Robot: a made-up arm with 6 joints. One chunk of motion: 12 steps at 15 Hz.
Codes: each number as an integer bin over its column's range. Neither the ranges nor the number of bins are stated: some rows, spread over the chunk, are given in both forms.
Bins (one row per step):
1: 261 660 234 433 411 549
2: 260 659 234 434 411 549
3: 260 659 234 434 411 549
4: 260 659 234 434 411 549
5: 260 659 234 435 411 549
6: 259 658 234 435 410 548
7: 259 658 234 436 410 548
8: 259 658 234 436 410 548
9: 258 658 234 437 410 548
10: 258 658 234 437 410 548
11: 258 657 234 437 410 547
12: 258 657 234 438 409 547
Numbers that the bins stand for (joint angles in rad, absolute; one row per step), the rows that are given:
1: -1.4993 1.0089 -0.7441 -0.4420 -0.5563 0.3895
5: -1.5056 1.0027 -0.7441 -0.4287 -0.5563 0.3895
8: -1.5119 0.9964 -0.7441 -0.4221 -0.5626 0.3816
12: -1.5181 0.9901 -0.7441 -0.4088 -0.5689 0.3737
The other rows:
2: -1.5056 1.0027 -0.7441 -0.4354 -0.5563 0.3895
3: -1.5056 1.0027 -0.7441 -0.4354 -0.5563 0.3895
4: -1.5056 1.0027 -0.7441 -0.4354 -0.5563 0.3895
6: -1.5119 0.9964 -0.7441 -0.4287 -0.5626 0.3816
7: -1.5119 0.9964 -0.7441 -0.4221 -0.5626 0.3816
9: -1.5181 0.9964 -0.7441 -0.4154 -0.5626 0.3816
10: -1.5181 0.9964 -0.7441 -0.4154 -0.5626 0.3816
11: -1.5181 0.9901 -0.7441 -0.4154 -0.5626 0.3737

